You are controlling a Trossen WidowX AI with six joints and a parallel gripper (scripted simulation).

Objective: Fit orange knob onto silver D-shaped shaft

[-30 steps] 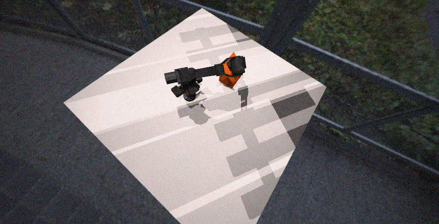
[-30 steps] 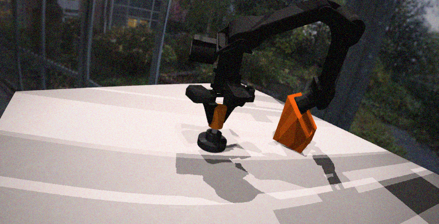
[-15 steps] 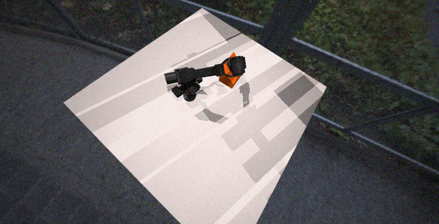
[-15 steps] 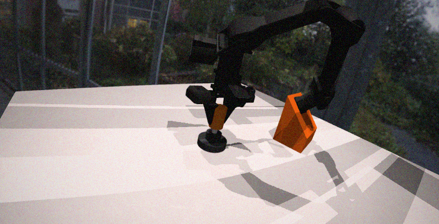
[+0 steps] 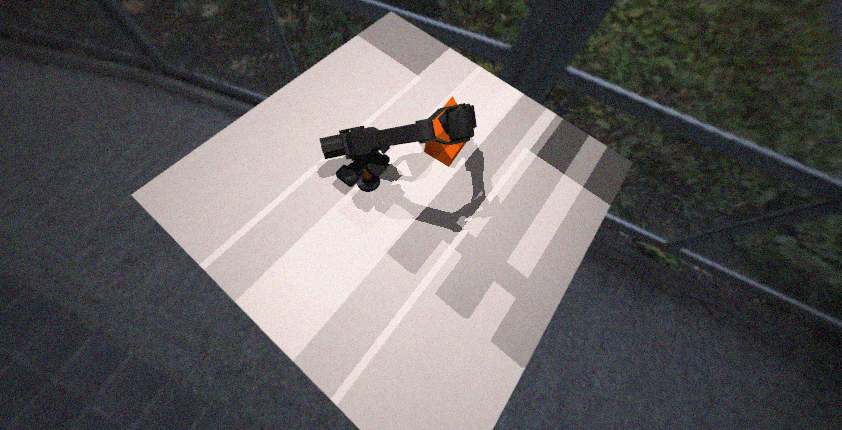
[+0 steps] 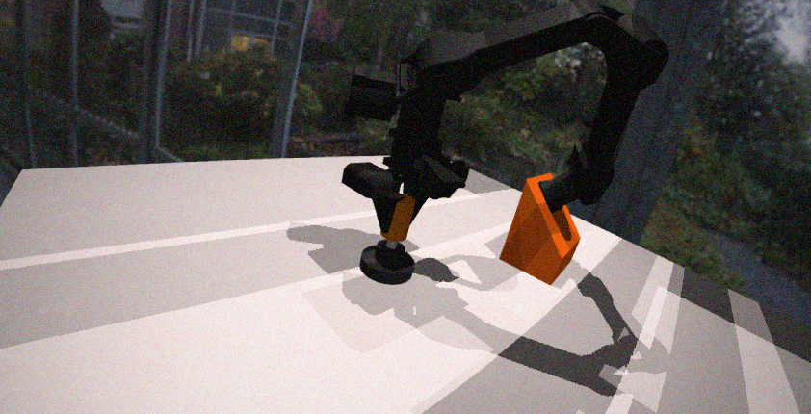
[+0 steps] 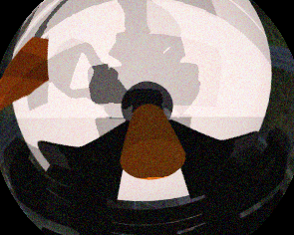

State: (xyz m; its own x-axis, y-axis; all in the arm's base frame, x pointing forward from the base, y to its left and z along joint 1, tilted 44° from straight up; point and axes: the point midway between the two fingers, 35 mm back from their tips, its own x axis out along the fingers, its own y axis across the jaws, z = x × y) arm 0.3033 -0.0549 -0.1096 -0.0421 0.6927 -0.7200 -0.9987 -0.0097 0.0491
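Right now my gripper tip is 3 cm below the orange knob. From my gripper tip the other things lie so: pedestal (4 cm below).
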